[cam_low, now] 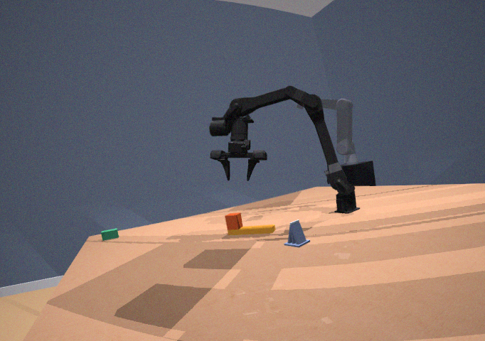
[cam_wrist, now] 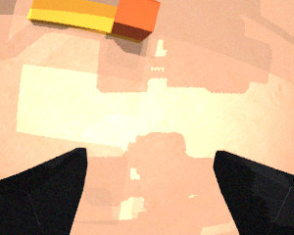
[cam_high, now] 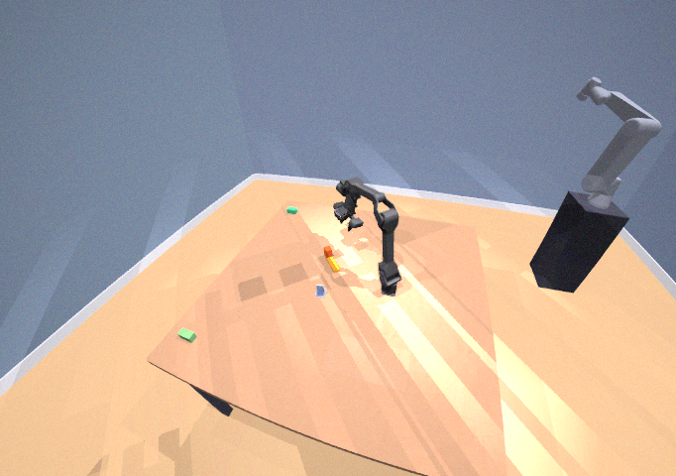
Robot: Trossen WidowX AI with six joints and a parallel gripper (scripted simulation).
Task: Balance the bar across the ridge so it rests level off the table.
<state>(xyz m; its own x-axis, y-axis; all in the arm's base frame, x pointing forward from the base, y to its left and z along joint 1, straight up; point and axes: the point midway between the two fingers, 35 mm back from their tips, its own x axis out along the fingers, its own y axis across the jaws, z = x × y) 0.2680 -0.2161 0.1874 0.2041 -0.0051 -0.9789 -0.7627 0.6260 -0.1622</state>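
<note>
Now: gripper tip 5 cm short of the bar, 10 cm to the right of it and 13 cm above it.
</note>
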